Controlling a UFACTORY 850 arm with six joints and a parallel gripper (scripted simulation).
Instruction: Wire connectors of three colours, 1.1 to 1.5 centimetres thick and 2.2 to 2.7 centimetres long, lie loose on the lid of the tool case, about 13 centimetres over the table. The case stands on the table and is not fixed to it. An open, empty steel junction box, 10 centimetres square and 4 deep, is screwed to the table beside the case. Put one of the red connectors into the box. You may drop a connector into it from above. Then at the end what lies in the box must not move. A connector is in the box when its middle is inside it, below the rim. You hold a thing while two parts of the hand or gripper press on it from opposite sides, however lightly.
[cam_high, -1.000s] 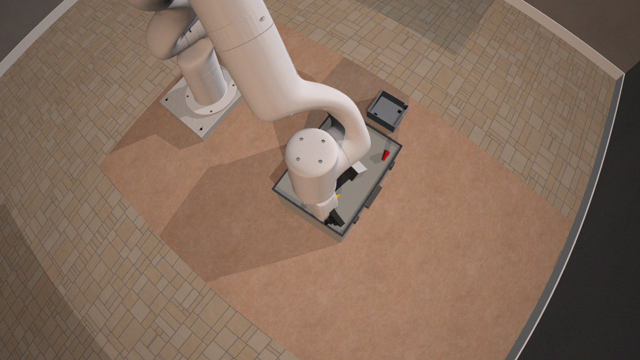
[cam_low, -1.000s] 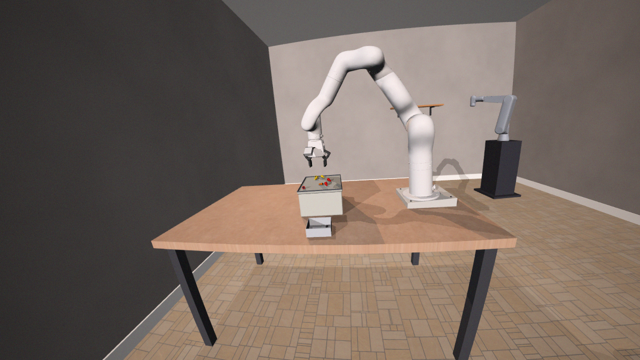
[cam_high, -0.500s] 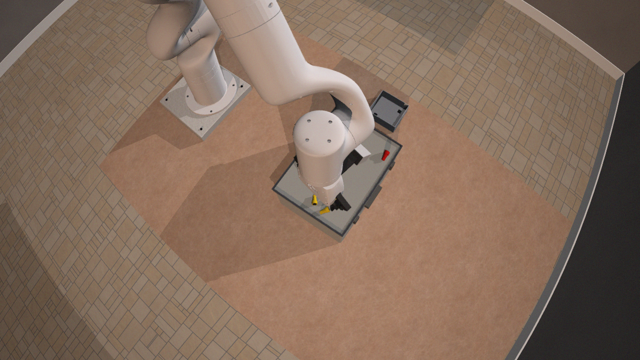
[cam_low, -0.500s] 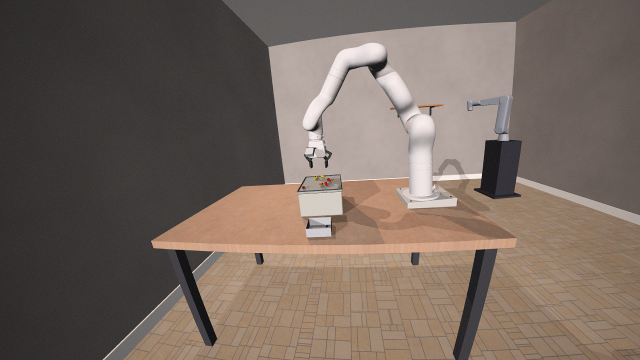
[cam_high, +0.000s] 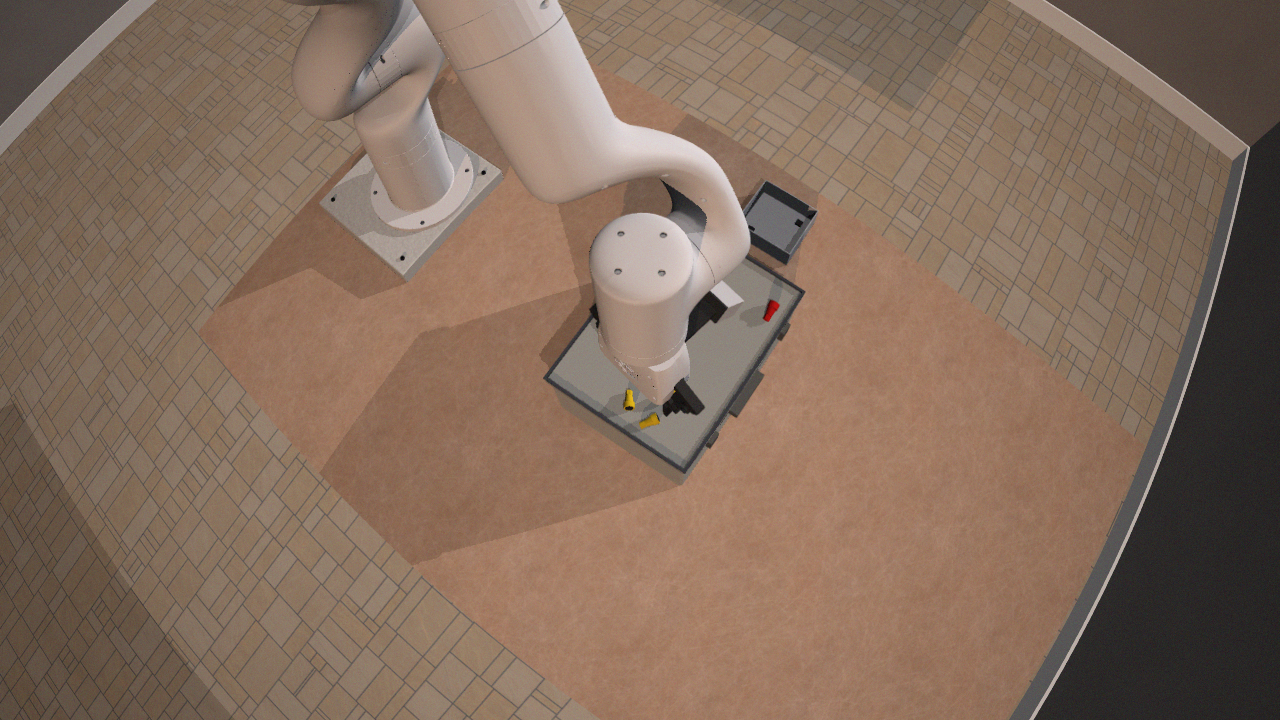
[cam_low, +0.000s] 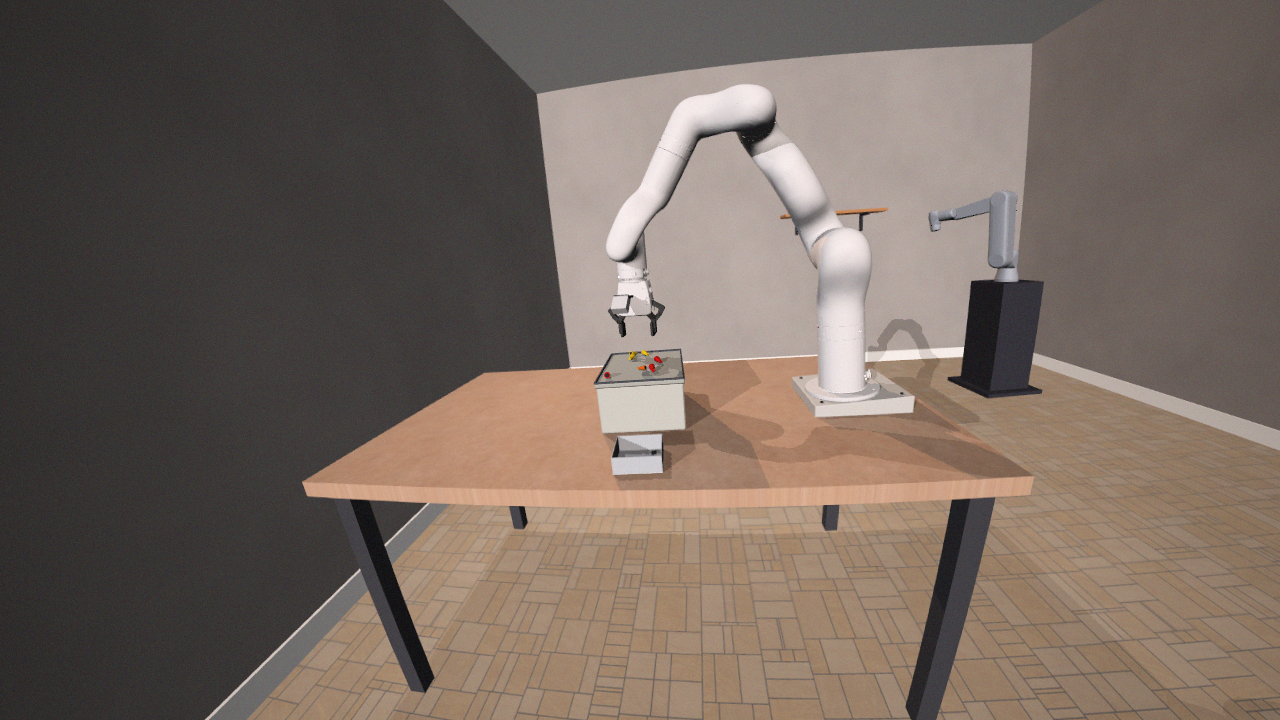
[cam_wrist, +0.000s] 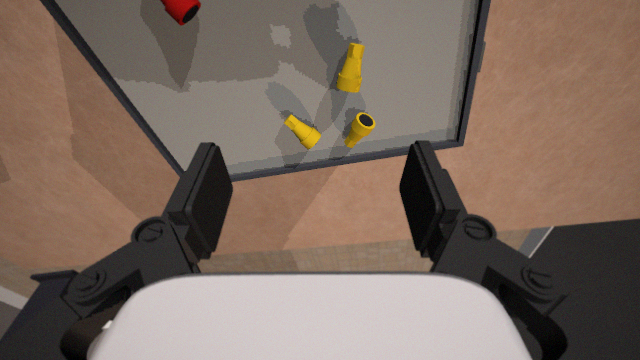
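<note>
Right now my hand is 140 mm to the right of the orange connector, 70 mm above it and 10 mm past it. From my hand the other things lie so: tool case 110 mm below, 90 mm to the left, 10 mm behind.
</note>
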